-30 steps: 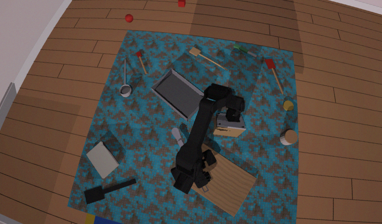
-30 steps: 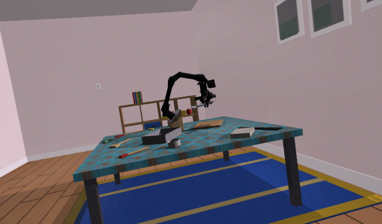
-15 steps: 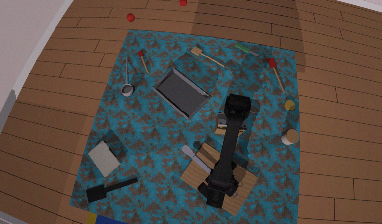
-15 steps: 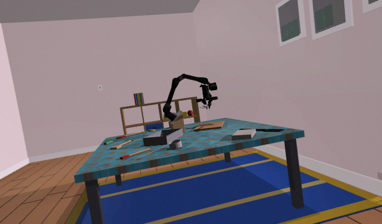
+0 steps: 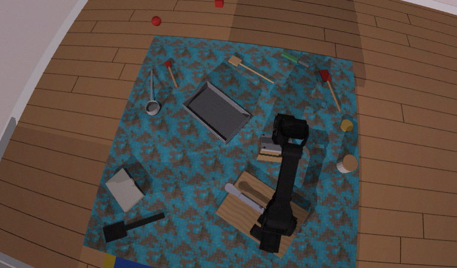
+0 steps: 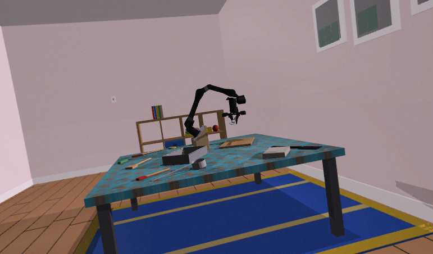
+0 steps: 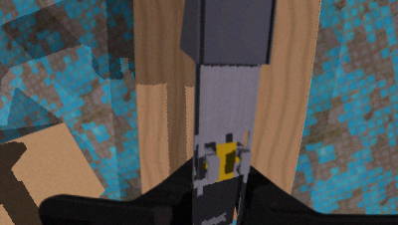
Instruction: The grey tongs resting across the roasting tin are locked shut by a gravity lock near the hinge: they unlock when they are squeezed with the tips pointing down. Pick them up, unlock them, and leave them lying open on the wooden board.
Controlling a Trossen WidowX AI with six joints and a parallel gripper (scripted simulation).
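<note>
Right now my gripper tip is 4 cm below the yellow lock piece, 2 cm past it and 1 cm to the right of it. From my gripper tip the other things lie so: grey roasting tin 49 cm to the right, 24 cm ahead, 13 cm below; then wooden board 15 cm below; then black turner 63 cm ahead, 15 cm below, 10 cm to the left.
</note>
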